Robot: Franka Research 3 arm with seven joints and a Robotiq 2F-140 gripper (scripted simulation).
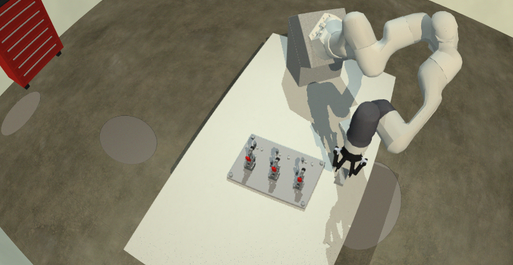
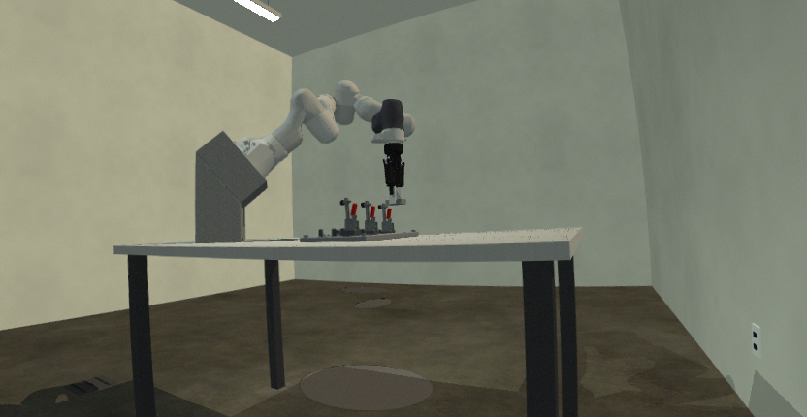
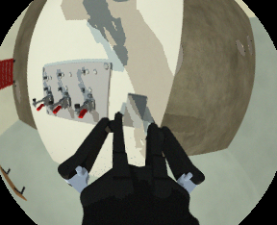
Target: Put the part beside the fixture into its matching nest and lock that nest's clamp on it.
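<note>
Right now the plate is 26 cm to the right of my hand, 15 cm below it and 4 cm ahead of it. Also, from my hand: pale grey part (3 cm below).
</note>
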